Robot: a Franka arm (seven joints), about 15 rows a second.
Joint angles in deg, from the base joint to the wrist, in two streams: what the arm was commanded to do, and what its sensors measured. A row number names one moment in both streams.
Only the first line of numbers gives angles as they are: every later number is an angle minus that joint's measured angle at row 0.
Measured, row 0: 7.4, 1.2, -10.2, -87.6, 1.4, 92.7, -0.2
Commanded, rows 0 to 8: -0.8, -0.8, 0.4, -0.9, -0.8, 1.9, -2.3; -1.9, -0.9, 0.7, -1.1, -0.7, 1.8, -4.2; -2.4, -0.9, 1.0, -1.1, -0.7, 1.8, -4.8; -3.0, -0.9, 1.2, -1.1, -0.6, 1.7, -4.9; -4.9, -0.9, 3.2, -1.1, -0.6, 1.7, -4.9; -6.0, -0.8, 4.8, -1.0, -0.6, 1.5, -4.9; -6.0, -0.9, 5.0, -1.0, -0.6, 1.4, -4.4; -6.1, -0.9, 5.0, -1.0, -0.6, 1.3, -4.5; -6.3, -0.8, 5.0, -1.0, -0.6, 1.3, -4.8
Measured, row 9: -5.0, 0.0, 3.9, -0.1, -0.2, 0.8, -3.7
